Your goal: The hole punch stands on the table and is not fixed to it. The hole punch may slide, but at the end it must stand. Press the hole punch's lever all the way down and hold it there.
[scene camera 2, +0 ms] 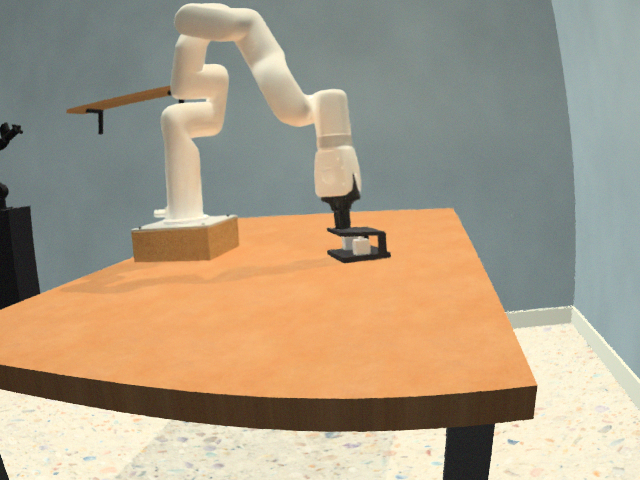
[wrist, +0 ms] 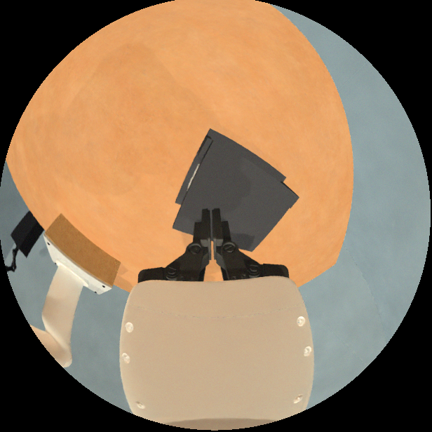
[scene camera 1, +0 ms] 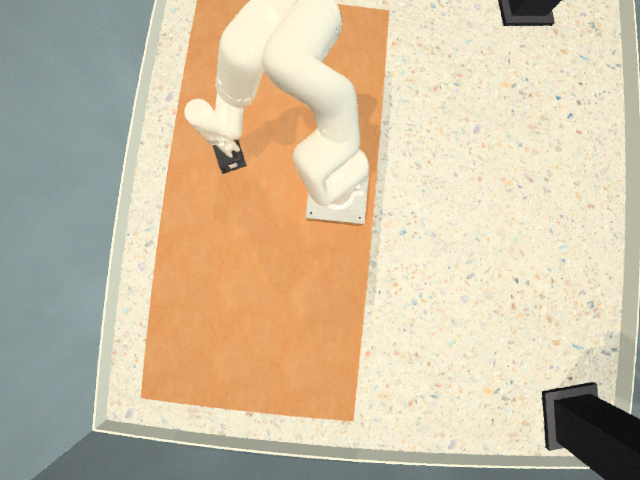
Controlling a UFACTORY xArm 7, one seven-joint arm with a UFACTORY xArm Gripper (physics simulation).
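Frame: origin at the arm's base, x ahead, y left, z up, level; metres.
Where they show: gripper, fingertip midpoint: (scene camera 2: 343, 228) (scene camera 1: 232, 154); arm's base at its link origin: (scene camera 2: 186, 221).
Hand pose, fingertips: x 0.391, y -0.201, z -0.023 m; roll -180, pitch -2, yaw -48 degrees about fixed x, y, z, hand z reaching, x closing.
Each offset is from my fingertips to the top centre of the thing. "*": to the spot under its first point. Level surfaces: height alone.
The hole punch {dx +0.028, dy -0.016, dz +0.001 m} (scene camera 1: 234, 167) (scene camera 2: 382, 242) (wrist: 230, 185) stands upright on the table, its black base {* dx -0.003, dy -0.085, dz -0.049 m} (scene camera 2: 345, 257) flat on the top. Its black lever plate {dx +0.024, dy -0.017, dz +0.001 m} (scene camera 2: 361, 230) lies about level above the base in scene camera 2, with white blocks {* dx +0.032, dy -0.070, dz -0.029 m} (scene camera 2: 361, 245) between the two. My gripper (scene camera 2: 342, 226) (wrist: 211, 219) is shut with nothing between its fingers. It points down, and its fingertips meet the top of the lever near the end away from the upright post. In scene camera 1 the arm hides the fingertips and part of the punch.
The orange table {dz -0.061 m} (scene camera 1: 253, 289) (scene camera 2: 258, 330) (wrist: 125, 125) carries the arm's base block (scene camera 1: 336, 212) (scene camera 2: 170, 244) (wrist: 82, 250), to one side of the punch. A wooden shelf (scene camera 2: 124, 100) hangs on the wall behind. A dark stand (scene camera 2: 18, 253) is at the far left in scene camera 2.
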